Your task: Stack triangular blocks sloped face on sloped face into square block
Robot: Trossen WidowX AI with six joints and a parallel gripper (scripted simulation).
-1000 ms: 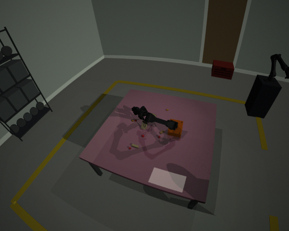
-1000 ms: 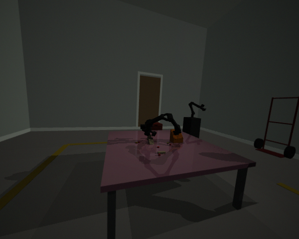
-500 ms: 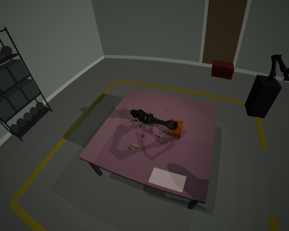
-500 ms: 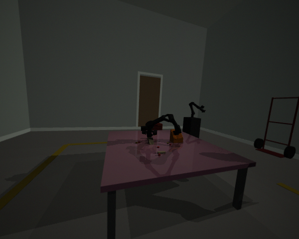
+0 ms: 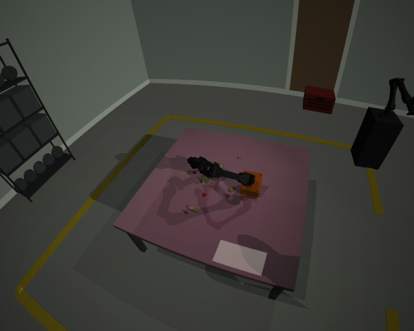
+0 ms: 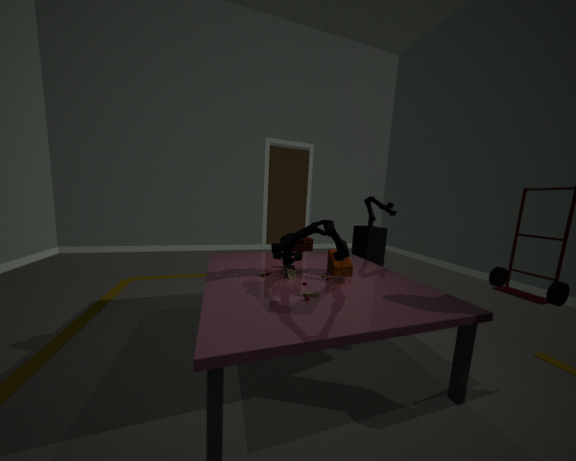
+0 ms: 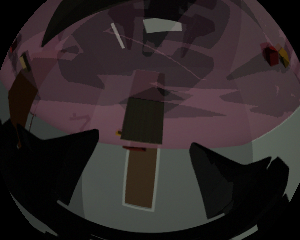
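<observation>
Right now my gripper tip is 3 cm past the tan triangular block, 5 cm to the left of it and 6 cm above it. Round my gripper tip: tan bar 3 cm ahead, 41 cm to the left, 7 cm below.
</observation>
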